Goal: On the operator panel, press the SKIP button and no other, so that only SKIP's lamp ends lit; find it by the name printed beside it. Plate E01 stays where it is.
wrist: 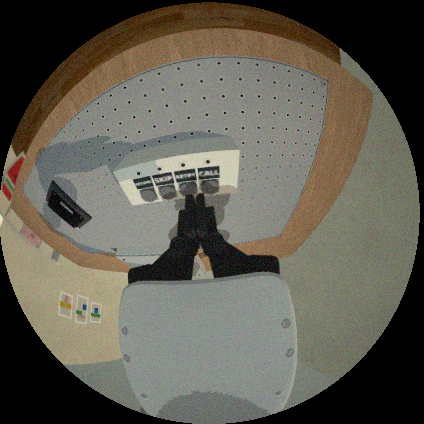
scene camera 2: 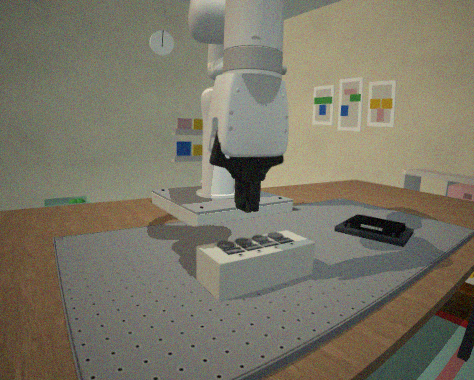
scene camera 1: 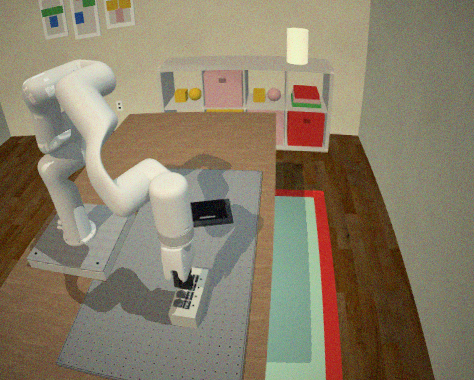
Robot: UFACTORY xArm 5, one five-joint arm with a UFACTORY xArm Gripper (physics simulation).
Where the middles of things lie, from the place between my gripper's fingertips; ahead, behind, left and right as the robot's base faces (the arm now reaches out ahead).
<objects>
The white operator panel (scene camera 2: pixel 229 273) is 8 cm below my hand, 3 cm to the left of it and 1 cm behind it. The rest, counted from my hand: black plate (scene camera 2: pixel 371 224) (40 cm to the left, 9 cm below, 4 cm behind).
</objects>
